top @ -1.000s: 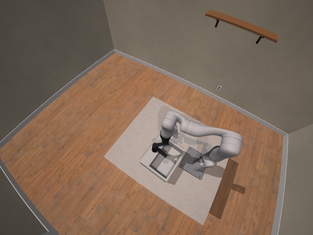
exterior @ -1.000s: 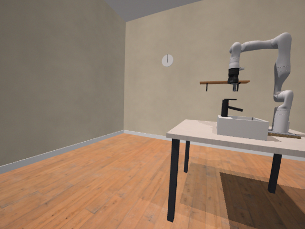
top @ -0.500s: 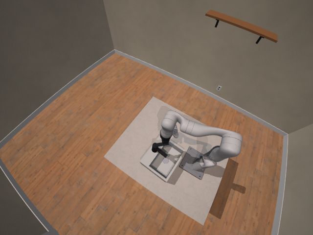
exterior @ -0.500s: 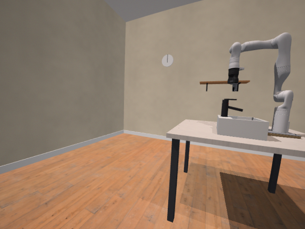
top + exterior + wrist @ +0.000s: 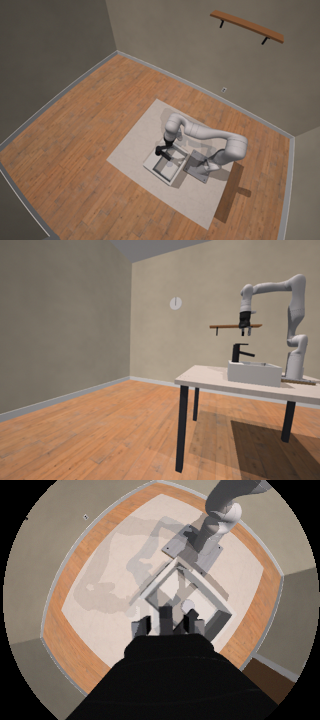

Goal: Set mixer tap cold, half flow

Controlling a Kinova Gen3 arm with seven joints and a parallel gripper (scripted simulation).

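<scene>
Now: hand 3 cm short of the lever, 2 cm to the right of it and 9 cm above it. Round my hand: white sink basin (5 cm behind, 6 cm to the left, 32 cm below).
</scene>
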